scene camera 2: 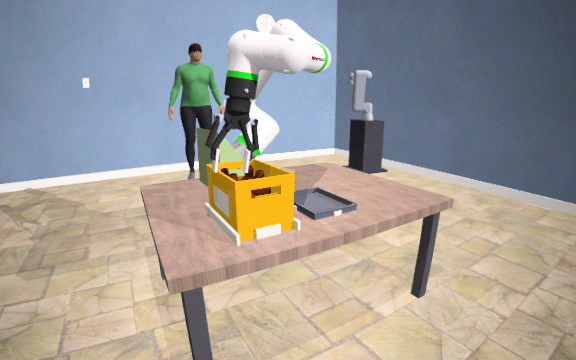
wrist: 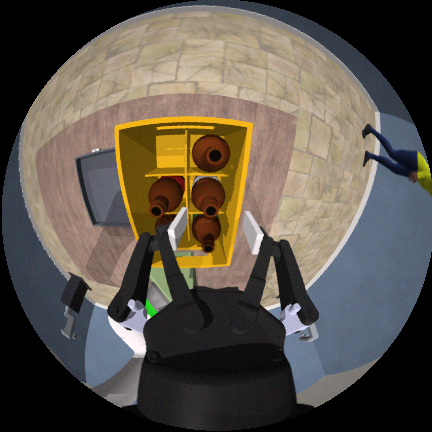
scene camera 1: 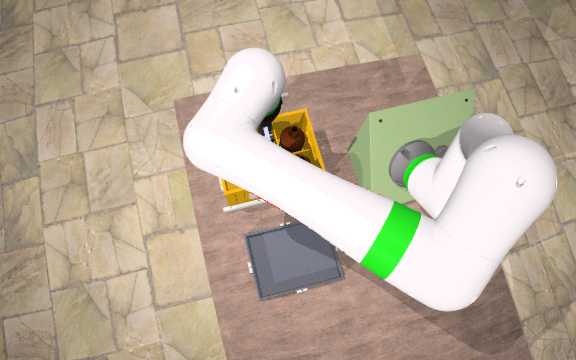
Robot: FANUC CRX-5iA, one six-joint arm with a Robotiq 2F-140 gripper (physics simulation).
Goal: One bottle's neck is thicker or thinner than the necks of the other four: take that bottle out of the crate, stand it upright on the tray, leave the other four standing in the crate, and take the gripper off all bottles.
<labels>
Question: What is the gripper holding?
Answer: Nothing.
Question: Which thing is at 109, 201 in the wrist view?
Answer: A dark grey tray.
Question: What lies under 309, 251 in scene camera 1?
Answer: A dark grey tray.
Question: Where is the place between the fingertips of the gripper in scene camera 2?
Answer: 230, 171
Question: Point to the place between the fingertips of the gripper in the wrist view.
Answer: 215, 217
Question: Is the gripper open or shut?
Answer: Open.
</labels>
